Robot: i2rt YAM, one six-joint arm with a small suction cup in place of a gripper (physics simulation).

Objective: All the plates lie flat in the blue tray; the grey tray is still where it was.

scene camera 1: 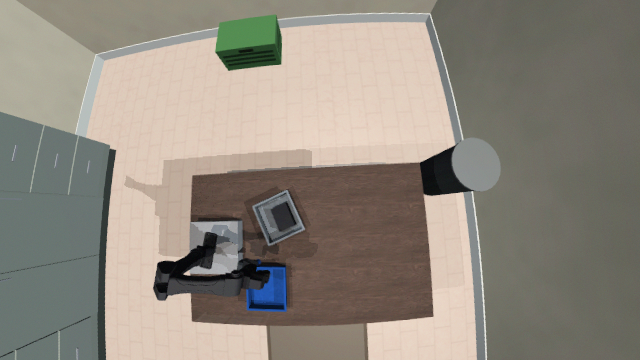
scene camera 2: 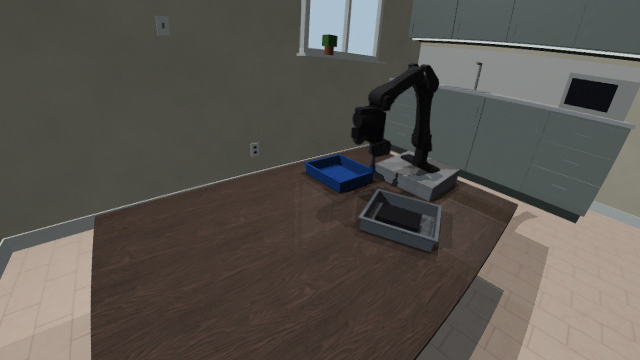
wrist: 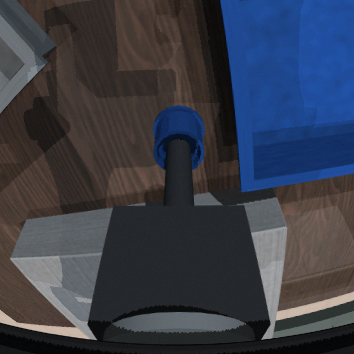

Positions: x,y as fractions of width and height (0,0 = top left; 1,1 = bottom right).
A blue tray (scene camera 1: 0.43,0.83) is 122 cm from the lens. A grey tray (scene camera 1: 0.41,0.58): 113 cm from the lens.
